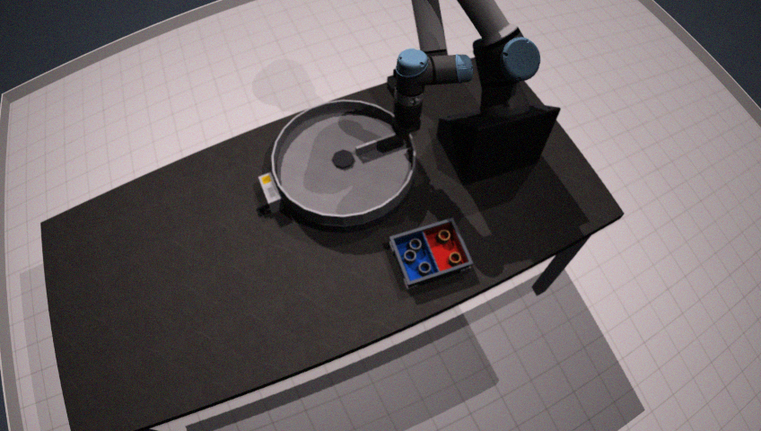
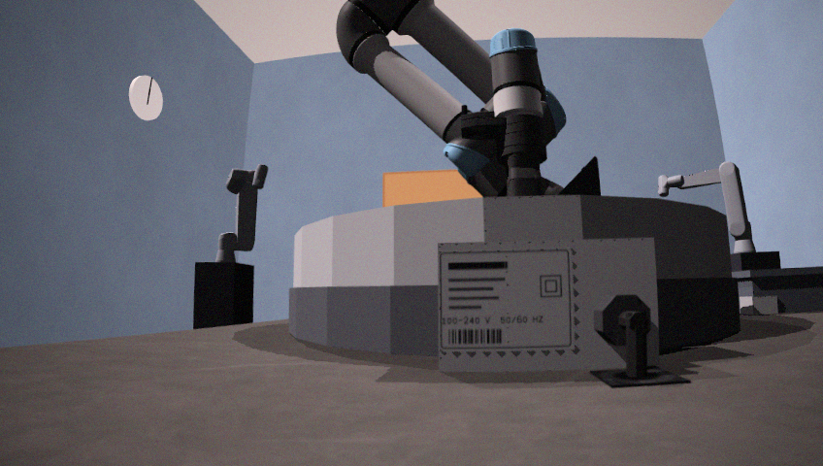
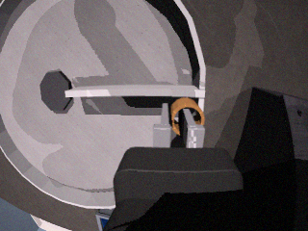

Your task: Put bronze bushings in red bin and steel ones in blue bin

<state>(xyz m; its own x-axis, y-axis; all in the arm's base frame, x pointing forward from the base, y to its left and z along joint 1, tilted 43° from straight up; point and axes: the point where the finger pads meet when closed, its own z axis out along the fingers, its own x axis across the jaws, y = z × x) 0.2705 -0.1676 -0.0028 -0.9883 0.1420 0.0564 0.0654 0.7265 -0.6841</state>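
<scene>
My hand is 340 mm to the right of the red bin, 100 mm short of it and 90 mm above it. From my hand the other things lie so: grey turntable (170 mm ahead, 70 mm below, 30 mm to the right).
</scene>
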